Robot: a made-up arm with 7 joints.
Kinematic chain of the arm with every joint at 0, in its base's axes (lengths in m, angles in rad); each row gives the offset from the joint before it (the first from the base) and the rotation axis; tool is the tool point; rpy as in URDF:
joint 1: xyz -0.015 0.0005 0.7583 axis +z
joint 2: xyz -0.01 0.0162 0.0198 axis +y
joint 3: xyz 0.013 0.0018 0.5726 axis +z
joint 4: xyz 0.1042 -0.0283 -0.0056 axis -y
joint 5: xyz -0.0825 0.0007 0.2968 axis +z
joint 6: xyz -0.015 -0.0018 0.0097 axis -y
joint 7: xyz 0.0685 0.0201 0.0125 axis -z
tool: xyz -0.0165 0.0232 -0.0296 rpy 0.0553 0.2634 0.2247
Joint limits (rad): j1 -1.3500..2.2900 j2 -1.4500..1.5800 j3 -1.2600..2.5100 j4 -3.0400..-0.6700 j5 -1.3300..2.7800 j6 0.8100..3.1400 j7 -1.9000..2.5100
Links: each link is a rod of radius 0.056 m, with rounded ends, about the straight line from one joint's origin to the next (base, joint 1, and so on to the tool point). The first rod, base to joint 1, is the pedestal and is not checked.
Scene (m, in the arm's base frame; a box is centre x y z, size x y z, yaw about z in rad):
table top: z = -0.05
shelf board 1: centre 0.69 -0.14 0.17 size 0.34 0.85 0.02 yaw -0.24
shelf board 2: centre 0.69 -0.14 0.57 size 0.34 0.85 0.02 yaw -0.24
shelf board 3: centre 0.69 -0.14 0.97 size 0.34 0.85 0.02 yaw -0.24
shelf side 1: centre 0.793 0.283 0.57 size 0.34 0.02 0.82 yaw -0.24
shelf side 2: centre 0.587 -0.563 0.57 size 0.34 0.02 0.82 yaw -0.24
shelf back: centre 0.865 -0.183 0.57 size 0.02 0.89 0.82 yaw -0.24
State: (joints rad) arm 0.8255 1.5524 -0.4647 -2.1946 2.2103 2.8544 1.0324
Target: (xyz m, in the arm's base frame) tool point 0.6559 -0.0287 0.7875
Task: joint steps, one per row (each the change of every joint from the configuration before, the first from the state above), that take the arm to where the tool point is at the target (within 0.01 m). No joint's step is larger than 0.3 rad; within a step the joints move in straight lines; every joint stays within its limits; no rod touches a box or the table.
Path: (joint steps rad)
1: 0.0060 -0.2291 -0.1647 -0.2529 0.0793 0.0215 0.0237
2: 0.0060 -0.2291 -0.1647 -0.2529 0.0793 0.0214 0.0237
3: -0.0811 0.0146 -0.0137 0.2459 -0.0769 -0.0070 -0.0167
4: -0.0812 0.0147 -0.0137 0.2459 -0.0769 -0.0070 -0.0167
5: -0.0812 0.0146 -0.0137 0.2458 -0.0769 -0.0070 -0.0167

